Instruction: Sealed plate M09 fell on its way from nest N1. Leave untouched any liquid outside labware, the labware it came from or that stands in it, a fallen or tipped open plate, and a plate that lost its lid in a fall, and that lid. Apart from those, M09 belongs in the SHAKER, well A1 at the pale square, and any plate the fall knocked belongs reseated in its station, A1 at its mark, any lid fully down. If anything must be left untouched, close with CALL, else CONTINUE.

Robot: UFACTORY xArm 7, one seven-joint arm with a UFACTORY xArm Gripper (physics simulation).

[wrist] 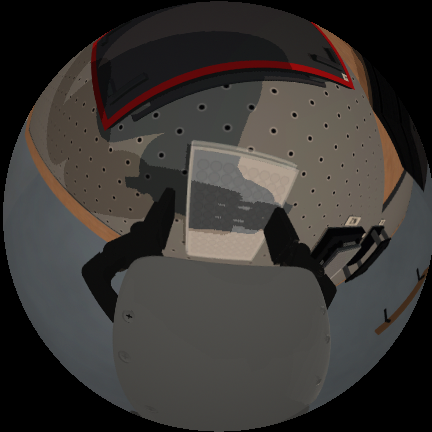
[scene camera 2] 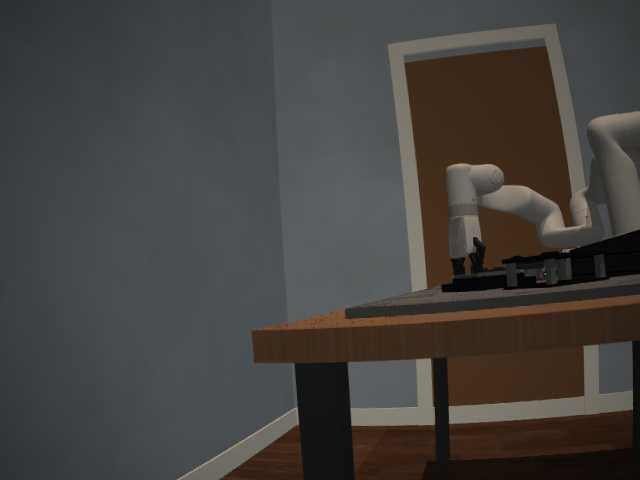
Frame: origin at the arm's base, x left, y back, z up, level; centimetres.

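Where they show: gripper, between the fingertips: point(wrist: 224, 210); arm's base, origin of its link: point(scene camera 2: 632, 238).
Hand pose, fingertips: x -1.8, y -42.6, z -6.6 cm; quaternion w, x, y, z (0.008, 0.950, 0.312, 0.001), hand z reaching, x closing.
Each offset is from my fingertips to the top centre of the thing. "spot": to the spot under its first point.
A clear, pale plate @(dy -0.3, dx +1.4, dz +0.0 cm) point(wrist: 212, 243) with rows of round wells lies on the perforated board in the wrist view. It looks flat, with a clear rim around it. Its label, its A1 corner and whether a lid is fully down cannot be made out. My gripper point(wrist: 224, 210) point(scene camera 2: 467, 269) is open and empty. In the wrist view its fingers are on either side of the plate, the left one a little apart from the plate's edge and the right one overlapping its right edge. The scene view shows the fingers low over the black fixtures, pointing down. No liquid can be made out.
A large dark panel with a red border @(spot: dy +7.4, dx -7.6, dz +2.6 cm) point(wrist: 240, 65) is beyond the plate. Black nest frames @(spot: dy +7.5, dx +14.7, dz +0.3 cm) point(wrist: 327, 245) @(spot: dy +22.5, dx +27.8, dz +4.0 cm) point(wrist: 381, 245) stand at the right by small pale labels @(spot: dy +14.2, dx +16.2, dz -1.2 cm) point(wrist: 353, 220). Black fixtures with grey posts @(spot: dy +19.8, dx +45.9, dz +1.1 cm) point(scene camera 2: 551, 271) stand right of the gripper in the scene view.
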